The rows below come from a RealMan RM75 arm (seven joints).
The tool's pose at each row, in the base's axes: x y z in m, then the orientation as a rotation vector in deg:
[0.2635, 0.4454, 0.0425, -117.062, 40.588, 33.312]
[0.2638, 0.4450, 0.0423, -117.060, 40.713, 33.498]
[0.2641, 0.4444, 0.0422, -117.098, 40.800, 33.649]
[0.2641, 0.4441, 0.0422, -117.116, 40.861, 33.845]
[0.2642, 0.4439, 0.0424, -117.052, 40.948, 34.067]
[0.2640, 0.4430, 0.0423, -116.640, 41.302, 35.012]
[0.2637, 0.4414, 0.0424, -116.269, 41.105, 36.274]
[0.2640, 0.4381, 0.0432, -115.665, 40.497, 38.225]
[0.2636, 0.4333, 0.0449, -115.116, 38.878, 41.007]
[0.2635, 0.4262, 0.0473, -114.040, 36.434, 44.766]
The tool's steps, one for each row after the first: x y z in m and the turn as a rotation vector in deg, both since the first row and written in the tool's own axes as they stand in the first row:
[0.0005, 0.0001, -0.0003, -0.069, -0.062, 0.163]
[0.0009, 0.0002, -0.0008, -0.161, -0.103, 0.281]
[0.0010, 0.0004, -0.0010, -0.253, -0.189, 0.401]
[0.0010, 0.0003, -0.0013, -0.281, -0.311, 0.555]
[0.0011, 0.0009, -0.0020, -0.282, -0.889, 1.212]
[0.0013, 0.0018, -0.0034, -0.449, -1.870, 1.601]
[0.0018, 0.0026, -0.0066, -0.696, -3.521, 1.994]
[0.0017, 0.0041, -0.0115, -1.365, -6.061, 2.005]
[0.0020, 0.0060, -0.0188, -2.062, -9.712, 1.888]

